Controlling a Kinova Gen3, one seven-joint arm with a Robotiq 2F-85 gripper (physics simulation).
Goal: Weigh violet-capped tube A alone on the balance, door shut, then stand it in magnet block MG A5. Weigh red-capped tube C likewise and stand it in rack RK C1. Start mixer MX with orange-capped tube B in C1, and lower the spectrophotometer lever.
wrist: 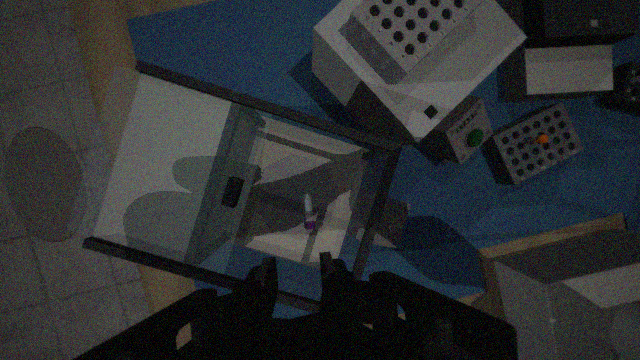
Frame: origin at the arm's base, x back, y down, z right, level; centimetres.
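Seen in the pictures: gripper, between the fingertips: (298,269).
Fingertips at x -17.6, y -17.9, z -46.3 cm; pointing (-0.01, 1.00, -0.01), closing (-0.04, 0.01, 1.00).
Observation:
A point is followed by its place in that frame.
The violet-capped tube A (309,212) @(x -18.4, y 0.7, z -45.5 cm) lies inside the glass-walled balance (270,107) @(x -29.4, y -11.2, z -48.5 cm), with its cap toward the gripper. The black handle (232,191) @(x -22.3, y -12.1, z -51.8 cm) is on a glass panel of the balance; I cannot tell whether the door is shut. My gripper (298,269) @(x -17.6, y -18.0, z -46.3 cm) is open partway and empty, its dark fingers apart in front of the balance's near side. An orange cap (543,139) @(x -27.3, y 4.7, z -9.7 cm) shows on a grey block with rows of holes (520,175) @(x -21.9, y 7.3, z -11.3 cm); its labels are unreadable. The red-capped tube C does not show. I cannot tell which device is the spectrophotometer.
A large white device (327,72) @(x -37.9, y 4.3, z -42.2 cm) with a holed block (410,37) @(x -37.3, y -6.9, z -34.4 cm) stands behind the balance. A small box (456,145) @(x -26.8, y 3.4, z -24.0 cm) with a green button (475,137) @(x -27.8, y 2.9, z -21.4 cm) is beside it. A pale box (569,70) @(x -37.9, y 5.6, z -4.6 cm) and a dark holed block (631,82) @(x -36.1, y 6.3, z 6.4 cm) are at right. A grey device (525,300) @(x -2.9, y 4.5, z -13.1 cm) is at lower right.

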